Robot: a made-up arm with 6 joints.
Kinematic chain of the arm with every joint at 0, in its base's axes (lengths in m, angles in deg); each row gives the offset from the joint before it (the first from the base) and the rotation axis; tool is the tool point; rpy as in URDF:
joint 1: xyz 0 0 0.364 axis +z
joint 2: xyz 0 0 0 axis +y
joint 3: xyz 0.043 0 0.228 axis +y
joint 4: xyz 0.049 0 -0.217 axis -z
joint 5: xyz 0 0 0 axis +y
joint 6: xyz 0.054 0 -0.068 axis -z
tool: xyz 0 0 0 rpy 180 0 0
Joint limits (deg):
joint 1: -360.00..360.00
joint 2: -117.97..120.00
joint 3: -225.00..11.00
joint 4: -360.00..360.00
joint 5: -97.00..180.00
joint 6: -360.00..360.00
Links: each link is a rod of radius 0.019 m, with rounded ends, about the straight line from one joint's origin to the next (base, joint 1, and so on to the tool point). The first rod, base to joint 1, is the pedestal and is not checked.
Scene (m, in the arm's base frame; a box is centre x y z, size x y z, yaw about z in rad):
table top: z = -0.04
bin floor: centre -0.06 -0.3 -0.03 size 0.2 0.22 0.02 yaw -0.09
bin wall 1: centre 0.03 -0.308 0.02 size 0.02 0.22 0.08 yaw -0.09
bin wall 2: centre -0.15 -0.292 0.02 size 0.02 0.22 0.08 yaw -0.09
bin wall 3: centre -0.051 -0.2 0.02 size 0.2 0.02 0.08 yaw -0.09
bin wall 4: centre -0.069 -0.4 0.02 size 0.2 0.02 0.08 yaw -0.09
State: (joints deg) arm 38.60 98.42 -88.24 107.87 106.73 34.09
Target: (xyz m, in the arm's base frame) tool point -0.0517 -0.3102 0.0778
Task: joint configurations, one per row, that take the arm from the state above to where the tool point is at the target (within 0.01 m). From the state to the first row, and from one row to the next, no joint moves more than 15 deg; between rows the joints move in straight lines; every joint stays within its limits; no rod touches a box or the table.
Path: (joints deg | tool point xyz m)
1: 26.96 86.44 -85.40 108.67 110.74 33.01 | 0.2330 0.2064 0.0905
2: 15.32 74.45 -82.55 109.47 114.76 31.94 | 0.3079 0.1668 0.1594
3: 3.67 62.47 -79.71 110.27 118.77 30.86 | 0.3599 0.1035 0.2334
4: -7.97 50.48 -76.86 111.07 122.78 29.78 | 0.3828 0.0278 0.3094
5: -19.61 38.50 -74.02 111.87 126.80 28.71 | 0.3749 -0.0481 0.3843
6: -32.50 44.75 -75.00 113.29 121.37 29.48 | 0.3609 -0.1361 0.3408
7: -45.40 51.00 -75.97 114.71 115.95 30.24 | 0.3219 -0.2167 0.2960
8: -58.29 57.25 -76.95 116.12 110.52 31.01 | 0.2616 -0.2822 0.2505
9: -71.19 63.50 -77.92 117.54 105.09 31.78 | 0.1859 -0.3265 0.2051
10: -84.08 69.75 -78.90 118.96 99.67 32.55 | 0.1028 -0.3459 0.1607
11: -96.98 76.00 -79.88 120.37 94.24 33.32 | 0.0208 -0.3398 0.1180
12: -109.87 82.24 -80.85 121.79 88.82 34.09 | -0.0517 -0.3102 0.0778

